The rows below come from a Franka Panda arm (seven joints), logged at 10 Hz.
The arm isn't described. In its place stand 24 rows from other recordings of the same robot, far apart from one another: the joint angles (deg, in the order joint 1, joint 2, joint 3, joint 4, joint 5, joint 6, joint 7), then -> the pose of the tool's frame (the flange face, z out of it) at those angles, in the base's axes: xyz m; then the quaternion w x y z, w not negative.
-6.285 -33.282 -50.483 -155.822 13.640 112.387 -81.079 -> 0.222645 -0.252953 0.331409 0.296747 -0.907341 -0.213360 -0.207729
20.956 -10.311 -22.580 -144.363 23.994 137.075 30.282 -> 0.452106 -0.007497 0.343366 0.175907 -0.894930 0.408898 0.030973
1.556 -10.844 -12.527 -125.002 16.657 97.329 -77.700 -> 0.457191 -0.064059 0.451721 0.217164 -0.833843 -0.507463 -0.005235
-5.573 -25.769 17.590 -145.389 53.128 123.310 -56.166 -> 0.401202 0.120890 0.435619 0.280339 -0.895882 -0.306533 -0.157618
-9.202 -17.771 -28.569 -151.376 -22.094 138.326 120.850 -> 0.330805 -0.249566 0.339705 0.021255 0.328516 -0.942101 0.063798
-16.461 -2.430 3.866 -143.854 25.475 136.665 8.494 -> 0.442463 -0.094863 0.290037 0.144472 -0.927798 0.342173 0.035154
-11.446 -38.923 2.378 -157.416 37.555 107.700 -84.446 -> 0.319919 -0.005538 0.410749 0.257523 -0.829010 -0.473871 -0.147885
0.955 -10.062 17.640 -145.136 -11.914 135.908 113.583 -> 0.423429 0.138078 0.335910 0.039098 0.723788 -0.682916 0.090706
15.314 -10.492 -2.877 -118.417 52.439 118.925 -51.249 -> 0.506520 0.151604 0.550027 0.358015 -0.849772 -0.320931 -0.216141
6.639 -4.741 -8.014 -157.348 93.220 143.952 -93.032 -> 0.368895 -0.015649 0.228367 0.303000 -0.919001 -0.059321 -0.245171
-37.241 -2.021 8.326 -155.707 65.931 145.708 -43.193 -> 0.327857 -0.194736 0.222555 0.253899 -0.889552 0.362282 -0.113949
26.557 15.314 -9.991 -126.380 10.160 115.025 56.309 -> 0.474278 0.150444 0.232812 0.097138 0.893950 -0.383792 -0.210051
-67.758 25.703 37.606 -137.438 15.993 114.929 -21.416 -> 0.373397 -0.161035 0.146614 0.365495 -0.889393 0.141774 0.235145
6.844 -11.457 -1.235 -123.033 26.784 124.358 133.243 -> 0.512416 0.067279 0.513628 0.173721 -0.328893 0.915130 0.155525
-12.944 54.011 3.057 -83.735 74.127 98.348 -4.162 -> 0.679994 -0.033903 0.134632 0.579821 -0.721436 0.321885 0.199320
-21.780 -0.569 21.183 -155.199 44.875 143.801 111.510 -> 0.382540 -0.009933 0.215345 0.038160 -0.241818 0.946832 0.208750
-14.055 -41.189 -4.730 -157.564 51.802 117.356 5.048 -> 0.329449 -0.065828 0.443250 0.411135 -0.832407 0.368606 -0.046858
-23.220 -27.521 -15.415 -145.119 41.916 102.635 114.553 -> 0.325878 -0.190121 0.440466 0.219730 -0.108315 0.903735 0.351070
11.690 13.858 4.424 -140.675 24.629 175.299 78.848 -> 0.498070 0.110312 0.236654 0.172096 -0.711237 0.677891 -0.070626
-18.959 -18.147 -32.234 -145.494 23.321 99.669 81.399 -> 0.263289 -0.260633 0.350617 0.180505 -0.324561 0.870285 0.323546
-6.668 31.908 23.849 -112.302 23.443 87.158 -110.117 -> 0.467647 0.192373 0.200062 0.525317 -0.427658 -0.728947 0.098925
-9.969 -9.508 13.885 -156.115 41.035 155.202 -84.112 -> 0.405749 0.001500 0.284725 0.067699 -0.886859 -0.430297 -0.154089
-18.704 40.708 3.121 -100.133 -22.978 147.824 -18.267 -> 0.650729 -0.177862 0.177530 0.113047 0.977186 0.177164 0.030669
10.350 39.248 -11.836 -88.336 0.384 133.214 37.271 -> 0.717280 0.005639 0.266916 0.041012 0.947847 -0.307796 0.071869
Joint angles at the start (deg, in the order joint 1, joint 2, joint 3, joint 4, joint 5, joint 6, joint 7): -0.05 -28.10 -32.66 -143.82 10.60 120.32 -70.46
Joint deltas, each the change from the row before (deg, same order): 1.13 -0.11 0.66 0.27 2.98 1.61 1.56; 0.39 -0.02 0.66 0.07 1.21 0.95 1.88; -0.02 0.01 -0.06 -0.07 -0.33 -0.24 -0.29; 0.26 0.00 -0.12 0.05 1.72 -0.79 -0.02; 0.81 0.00 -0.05 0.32 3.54 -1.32 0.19; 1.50 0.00 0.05 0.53 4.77 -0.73 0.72; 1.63 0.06 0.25 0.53 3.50 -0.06 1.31
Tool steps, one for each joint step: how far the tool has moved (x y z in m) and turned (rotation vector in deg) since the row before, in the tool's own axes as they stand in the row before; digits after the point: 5 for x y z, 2 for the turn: 0.01513 -0.00252 -0.00126 -0.48 2.71 1.39; 0.00810 -0.00208 0.00012 -0.40 1.03 1.55; -0.00115 -0.00020 0.00080 0.17 -0.37 -0.38; 0.00158 -0.00210 0.00145 1.36 1.07 0.77; 0.00711 -0.00499 0.00212 2.49 2.30 1.28; 0.01350 -0.00696 0.00267 2.62 3.37 1.65; 0.01416 -0.00724 0.00399 1.80 2.38 1.36
